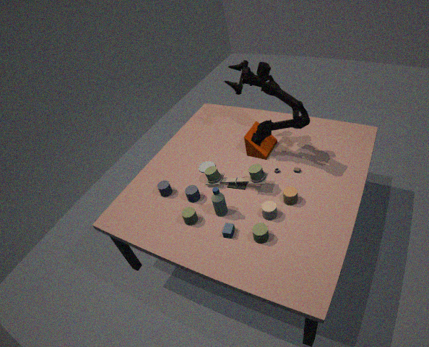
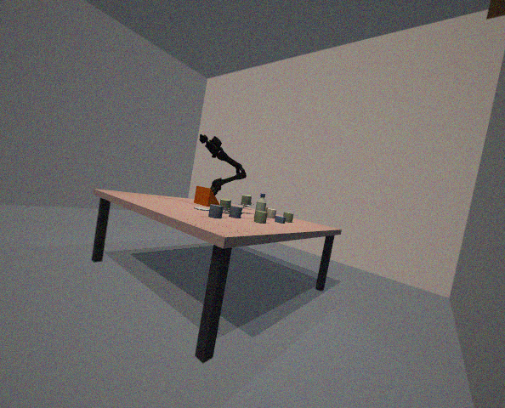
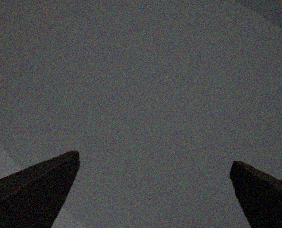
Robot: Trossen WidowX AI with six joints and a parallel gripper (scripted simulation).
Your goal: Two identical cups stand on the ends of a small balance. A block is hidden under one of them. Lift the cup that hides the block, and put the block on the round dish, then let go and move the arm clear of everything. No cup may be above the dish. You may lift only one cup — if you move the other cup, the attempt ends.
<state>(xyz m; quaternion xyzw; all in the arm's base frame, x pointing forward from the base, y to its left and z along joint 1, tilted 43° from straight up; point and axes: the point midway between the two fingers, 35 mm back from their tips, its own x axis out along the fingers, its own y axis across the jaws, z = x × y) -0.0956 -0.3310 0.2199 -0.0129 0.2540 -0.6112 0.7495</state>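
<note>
My gripper tip is now 460 mm above the grey block, 340 mm short of it and 40 mm to the left of it. The rest, counted from my gripper tip: bottle: 530 mm ahead, 390 mm below, 80 mm to the left; pale round dish: 500 mm below, 220 mm ahead, 130 mm to the right.
</note>
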